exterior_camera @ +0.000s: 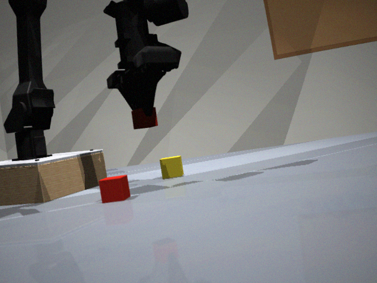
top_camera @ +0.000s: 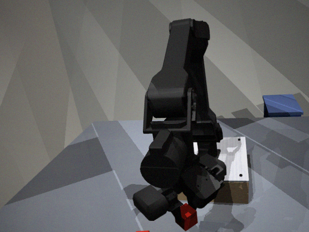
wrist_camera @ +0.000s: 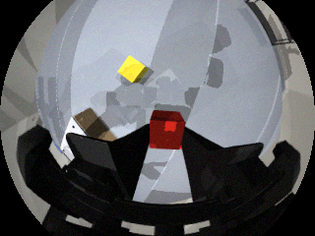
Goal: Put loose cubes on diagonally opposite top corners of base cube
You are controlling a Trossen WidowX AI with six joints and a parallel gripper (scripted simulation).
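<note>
Now: the yellow cube 2 cm behind my gripper tip, 10 cm to the left of it and 10 cm below it.
</note>
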